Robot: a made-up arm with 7 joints. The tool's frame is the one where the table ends. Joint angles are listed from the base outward.
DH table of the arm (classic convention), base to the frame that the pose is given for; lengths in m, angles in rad. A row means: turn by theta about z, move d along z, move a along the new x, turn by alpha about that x. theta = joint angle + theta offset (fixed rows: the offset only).
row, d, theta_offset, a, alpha
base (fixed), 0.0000, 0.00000, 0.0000, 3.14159
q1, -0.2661, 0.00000, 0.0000, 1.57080
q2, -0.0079, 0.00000, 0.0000, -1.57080
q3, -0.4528, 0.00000, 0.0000, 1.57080
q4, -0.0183, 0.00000, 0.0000, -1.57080
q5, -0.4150, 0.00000, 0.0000, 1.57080
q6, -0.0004, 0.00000, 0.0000, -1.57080
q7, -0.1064, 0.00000, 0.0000, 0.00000
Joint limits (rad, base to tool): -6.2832..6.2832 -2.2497..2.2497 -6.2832..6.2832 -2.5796..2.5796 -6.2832..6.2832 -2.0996..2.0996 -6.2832..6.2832
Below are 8 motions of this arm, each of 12 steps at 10 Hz.
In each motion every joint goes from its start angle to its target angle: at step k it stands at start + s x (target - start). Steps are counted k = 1, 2, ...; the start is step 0. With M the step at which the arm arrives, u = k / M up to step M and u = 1 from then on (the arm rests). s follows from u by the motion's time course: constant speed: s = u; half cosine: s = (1 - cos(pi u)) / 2; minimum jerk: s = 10 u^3 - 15 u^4 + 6 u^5.
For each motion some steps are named. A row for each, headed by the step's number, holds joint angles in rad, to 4 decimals.
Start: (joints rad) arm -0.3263 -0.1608 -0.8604 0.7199 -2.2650 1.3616 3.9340
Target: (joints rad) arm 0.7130 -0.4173 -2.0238 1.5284 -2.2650 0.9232 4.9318
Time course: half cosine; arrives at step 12
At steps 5, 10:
5: 0.0589 -0.2559 -1.2915 1.0195 -2.2650 1.1991 4.3038
10: 0.6434 -0.4001 -1.9459 1.4742 -2.2650 0.9526 4.8650

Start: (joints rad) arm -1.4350 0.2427 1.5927 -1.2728 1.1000 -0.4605 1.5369
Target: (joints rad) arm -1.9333 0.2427 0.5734 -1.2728 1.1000 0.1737 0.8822
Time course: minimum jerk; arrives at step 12
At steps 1, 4, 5, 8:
1: -1.4375 0.2427 1.5875 -1.2728 1.1000 -0.4573 1.5336
4: -1.5396 0.2427 1.3788 -1.2728 1.1000 -0.3274 1.3995
5: -1.6077 0.2427 1.2394 -1.2728 1.1000 -0.2407 1.3100
8: -1.8287 0.2427 0.7873 -1.2728 1.1000 0.0406 1.0196

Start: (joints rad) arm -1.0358 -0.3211 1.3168 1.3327 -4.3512 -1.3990 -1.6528
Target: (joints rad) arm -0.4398 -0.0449 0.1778 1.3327 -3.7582 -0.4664 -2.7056
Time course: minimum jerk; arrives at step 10
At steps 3, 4, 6, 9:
3: -0.9386 -0.2761 1.1311 1.3327 -4.2545 -1.2469 -1.8245
4: -0.8466 -0.2334 0.9552 1.3327 -4.1630 -1.1030 -1.9870
6: -0.6290 -0.1326 0.5394 1.3327 -3.9464 -0.7624 -2.3714
9: -0.4449 -0.0473 0.1875 1.3327 -3.7633 -0.4744 -2.6966

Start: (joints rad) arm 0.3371 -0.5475 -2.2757 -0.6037 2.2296 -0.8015 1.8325
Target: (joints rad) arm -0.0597 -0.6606 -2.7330 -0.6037 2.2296 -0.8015 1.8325
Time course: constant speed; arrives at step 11
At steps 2, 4, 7, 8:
2: 0.2650 -0.5681 -2.3588 -0.6037 2.2296 -0.8015 1.8325
4: 0.1928 -0.5886 -2.4420 -0.6037 2.2296 -0.8015 1.8325
7: 0.0846 -0.6195 -2.5667 -0.6037 2.2296 -0.8015 1.8325
8: 0.0485 -0.6298 -2.6083 -0.6037 2.2296 -0.8015 1.8325

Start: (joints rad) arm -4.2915 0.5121 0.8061 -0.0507 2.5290 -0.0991 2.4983
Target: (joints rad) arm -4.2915 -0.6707 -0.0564 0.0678 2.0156 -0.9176 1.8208
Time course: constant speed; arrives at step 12
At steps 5, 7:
5: -4.2915 0.0193 0.4467 -0.0013 2.3151 -0.4401 2.2160
7: -4.2915 -0.1779 0.3030 0.0184 2.2295 -0.5766 2.1031

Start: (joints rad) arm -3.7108 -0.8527 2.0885 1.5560 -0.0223 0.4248 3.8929
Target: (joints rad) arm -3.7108 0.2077 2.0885 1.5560 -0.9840 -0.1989 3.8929
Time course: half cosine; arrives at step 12
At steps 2, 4, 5, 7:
2: -3.7108 -0.7817 2.0885 1.5560 -0.0867 0.3830 3.8929
4: -3.7108 -0.5876 2.0885 1.5560 -0.2627 0.2689 3.8929
5: -3.7108 -0.4597 2.0885 1.5560 -0.3787 0.1937 3.8929
7: -3.7108 -0.1853 2.0885 1.5560 -0.6276 0.0322 3.8929

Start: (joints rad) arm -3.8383 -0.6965 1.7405 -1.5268 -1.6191 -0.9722 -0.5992
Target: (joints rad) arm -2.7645 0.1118 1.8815 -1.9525 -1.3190 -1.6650 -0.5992
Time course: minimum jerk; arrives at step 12
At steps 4, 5, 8, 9, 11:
4: -3.6129 -0.5269 1.7701 -1.6161 -1.5561 -1.1176 -0.5992
5: -3.4661 -0.4163 1.7894 -1.6744 -1.5151 -1.2123 -0.5992
8: -2.9899 -0.0578 1.8519 -1.8632 -1.3820 -1.5196 -0.5992
9: -2.8757 0.0281 1.8669 -1.9084 -1.3501 -1.5933 -0.5992
11: -2.7700 0.1077 1.8808 -1.9503 -1.3205 -1.6615 -0.5992

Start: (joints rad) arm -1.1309 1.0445 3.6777 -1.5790 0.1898 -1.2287 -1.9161
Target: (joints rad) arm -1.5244 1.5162 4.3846 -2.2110 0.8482 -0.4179 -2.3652
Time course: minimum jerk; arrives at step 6
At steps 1, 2, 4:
1: -1.1449 1.0612 3.7028 -1.6014 0.2132 -1.1999 -1.9320
2: -1.2135 1.1435 3.8261 -1.7116 0.3280 -1.0585 -2.0104
4: -1.4418 1.4172 4.2362 -2.0784 0.7100 -0.5881 -2.2709

